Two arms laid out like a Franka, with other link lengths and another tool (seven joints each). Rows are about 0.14 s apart.
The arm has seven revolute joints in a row. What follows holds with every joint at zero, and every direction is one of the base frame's. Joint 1 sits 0.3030 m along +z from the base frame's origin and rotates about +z. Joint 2 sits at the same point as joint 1 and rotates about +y. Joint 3 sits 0.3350 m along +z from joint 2 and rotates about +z. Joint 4 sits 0.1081 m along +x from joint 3 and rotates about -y. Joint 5 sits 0.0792 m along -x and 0.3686 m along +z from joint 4 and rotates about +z. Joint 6 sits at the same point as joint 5 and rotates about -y. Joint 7 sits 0.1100 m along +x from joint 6 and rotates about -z. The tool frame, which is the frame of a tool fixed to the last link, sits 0.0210 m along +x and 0.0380 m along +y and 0.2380 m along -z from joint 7; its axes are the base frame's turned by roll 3.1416, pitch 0.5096 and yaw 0.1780 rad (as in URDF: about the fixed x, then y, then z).
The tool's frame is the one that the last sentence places.
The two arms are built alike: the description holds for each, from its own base.
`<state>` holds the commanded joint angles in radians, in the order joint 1, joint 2, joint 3, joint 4, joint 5, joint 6, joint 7, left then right.
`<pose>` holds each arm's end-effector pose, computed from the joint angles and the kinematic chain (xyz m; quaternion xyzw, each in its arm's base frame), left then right.
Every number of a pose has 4 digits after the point. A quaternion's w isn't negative.
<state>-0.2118 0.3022 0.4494 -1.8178 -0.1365 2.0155 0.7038 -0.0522 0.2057 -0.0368 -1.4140 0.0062 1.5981 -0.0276</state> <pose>0.6682 0.1533 0.2322 -0.9515 0.1171 0.2839 0.0212 0.6720 -0.0183 0.4292 0.9633 0.0568 -0.2620 0.0139</pose>
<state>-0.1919 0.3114 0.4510 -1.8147 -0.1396 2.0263 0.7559 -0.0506 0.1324 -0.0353 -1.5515 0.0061 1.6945 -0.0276</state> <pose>0.6693 0.1664 0.2294 -0.9504 0.1310 0.2809 0.0257 0.6601 -0.0160 0.4214 0.9673 0.0577 -0.2464 0.0151</pose>
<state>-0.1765 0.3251 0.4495 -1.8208 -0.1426 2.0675 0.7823 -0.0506 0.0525 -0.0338 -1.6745 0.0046 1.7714 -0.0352</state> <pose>0.6740 0.1775 0.2233 -0.9524 0.1345 0.2715 0.0331 0.6432 -0.0144 0.4209 0.9711 0.0614 -0.2300 0.0180</pose>
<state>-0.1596 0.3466 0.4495 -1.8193 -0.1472 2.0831 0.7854 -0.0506 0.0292 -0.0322 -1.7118 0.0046 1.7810 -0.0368</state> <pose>0.6735 0.1898 0.2126 -0.9528 0.1264 0.2739 0.0332 0.6347 -0.0127 0.4178 0.9705 0.0631 -0.2321 0.0177</pose>
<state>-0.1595 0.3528 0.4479 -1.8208 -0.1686 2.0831 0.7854 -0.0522 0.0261 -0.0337 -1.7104 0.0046 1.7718 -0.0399</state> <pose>0.6735 0.1861 0.2075 -0.9535 0.1238 0.2736 0.0237 0.6323 -0.0144 0.4193 0.9699 0.0632 -0.2343 0.0174</pose>
